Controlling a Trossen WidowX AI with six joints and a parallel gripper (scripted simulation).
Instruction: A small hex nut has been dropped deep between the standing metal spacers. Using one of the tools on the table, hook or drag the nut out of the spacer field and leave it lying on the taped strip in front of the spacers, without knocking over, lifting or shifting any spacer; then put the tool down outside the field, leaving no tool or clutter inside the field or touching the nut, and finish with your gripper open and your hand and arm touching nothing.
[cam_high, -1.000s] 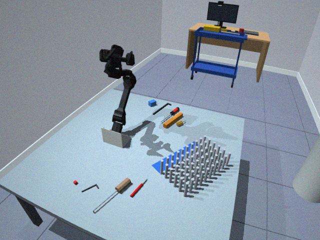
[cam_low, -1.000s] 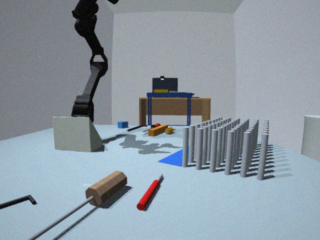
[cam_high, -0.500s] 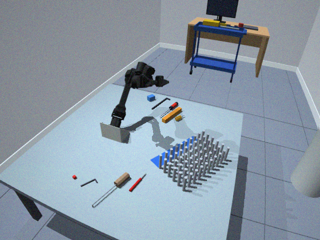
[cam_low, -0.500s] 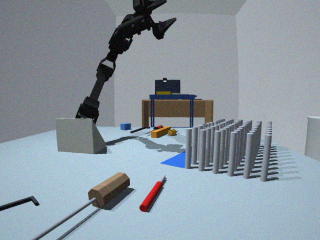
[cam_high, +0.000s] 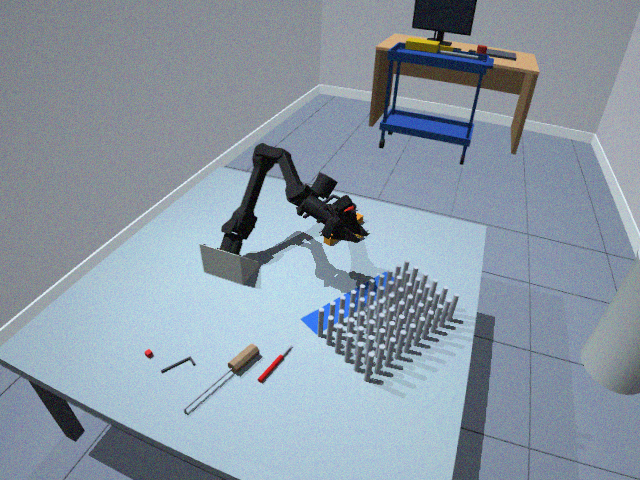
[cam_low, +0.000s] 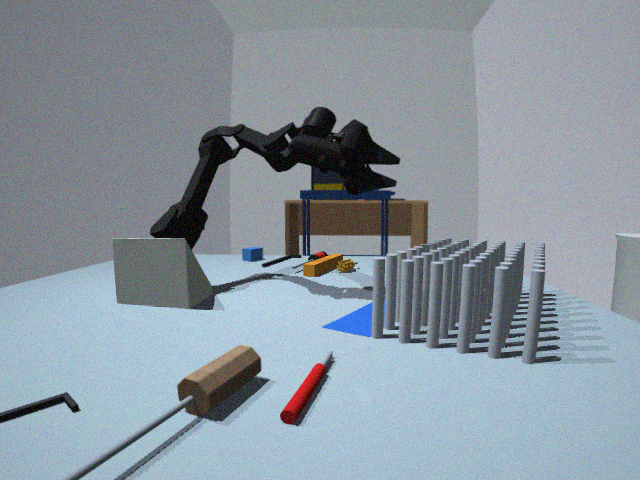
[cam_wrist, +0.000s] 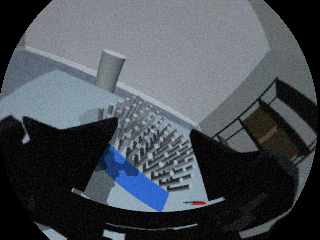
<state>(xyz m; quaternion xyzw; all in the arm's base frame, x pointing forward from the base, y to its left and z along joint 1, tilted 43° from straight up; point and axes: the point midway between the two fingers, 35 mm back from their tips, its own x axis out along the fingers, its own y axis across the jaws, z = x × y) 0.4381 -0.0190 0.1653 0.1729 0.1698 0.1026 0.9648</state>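
The pick tool is 510 mm to the right of my gripper tip, 230 mm below it and 160 mm behind it. Also, from my gripper tip: orange block: 310 mm to the left, 220 mm below, 210 mm behind; red-handled screwdriver: 340 mm to the right, 230 mm below, 70 mm behind; blue taped strip: 240 mm below, 20 mm to the right.
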